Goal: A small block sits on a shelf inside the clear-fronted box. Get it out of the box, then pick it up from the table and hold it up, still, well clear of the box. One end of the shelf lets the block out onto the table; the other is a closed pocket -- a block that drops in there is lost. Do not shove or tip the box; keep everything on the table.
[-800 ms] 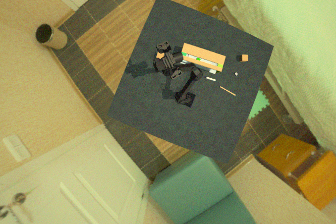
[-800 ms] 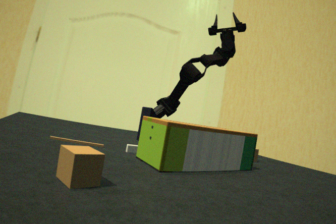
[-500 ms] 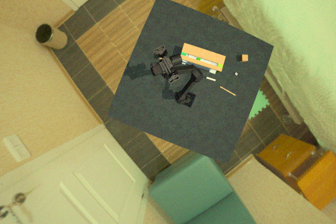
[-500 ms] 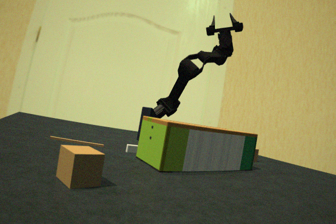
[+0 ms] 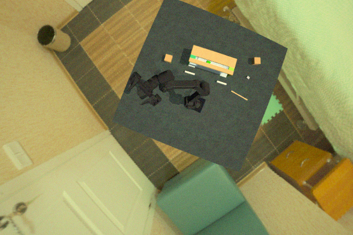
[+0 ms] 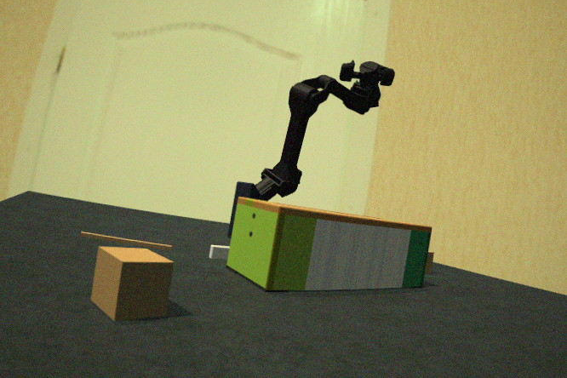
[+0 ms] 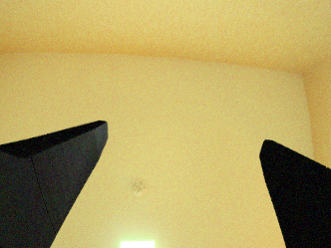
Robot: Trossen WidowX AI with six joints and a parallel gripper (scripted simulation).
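My gripper tip is 58 cm above the green block, 39 cm short of it and 36 cm to the left of it. Also, from my gripper tip: box 60 cm below, 39 cm to the right, 38 cm ahead; thin wooden stick 74 cm to the right, 66 cm below, 21 cm ahead.
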